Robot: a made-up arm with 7 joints.
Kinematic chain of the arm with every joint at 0, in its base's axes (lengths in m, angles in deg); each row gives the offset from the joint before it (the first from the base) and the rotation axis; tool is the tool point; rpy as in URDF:
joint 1: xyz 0 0 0.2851 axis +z
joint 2: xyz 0 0 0 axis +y
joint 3: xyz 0 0 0.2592 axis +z
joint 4: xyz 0.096 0 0 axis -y
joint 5: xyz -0.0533 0 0.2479 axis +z
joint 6: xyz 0 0 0 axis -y
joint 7: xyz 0.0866 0 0 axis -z
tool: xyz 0 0 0 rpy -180 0 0
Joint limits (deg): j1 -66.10..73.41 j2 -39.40..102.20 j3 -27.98..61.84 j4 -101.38..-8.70 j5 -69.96..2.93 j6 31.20..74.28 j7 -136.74..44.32
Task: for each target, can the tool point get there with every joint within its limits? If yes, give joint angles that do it. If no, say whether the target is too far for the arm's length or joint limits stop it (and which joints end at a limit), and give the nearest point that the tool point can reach.
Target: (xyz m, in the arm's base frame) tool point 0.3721 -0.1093 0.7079
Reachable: yes | joints -32.45 18.91 27.76 -25.73 -4.33 35.73 28.85
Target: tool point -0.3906 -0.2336 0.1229
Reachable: no: joint limits stop it (at a limit: joint 1, joint 2, joint 3, joint 4, joint 6) | nearest point -0.1584 -0.2336 -0.0651 | short by 0.299 m
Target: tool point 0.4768 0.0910 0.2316
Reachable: yes | joints 16.99 42.06 -0.82 -85.73 -42.29 36.88 -113.34
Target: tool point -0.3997 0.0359 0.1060
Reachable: no: joint limits stop it (at a limit: joint 1, joint 2, joint 3, joint 4, joint 5, joint 6) | nearest point -0.2819 0.2301 0.0753 | short by 0.229 m
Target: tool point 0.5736 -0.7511 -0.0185
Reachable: no: too far | nearest point 0.3531 -0.4624 0.0982 | short by 0.382 m
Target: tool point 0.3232 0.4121 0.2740
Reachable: yes | joints 49.84 41.35 5.78 -75.87 -22.69 49.72 -6.30
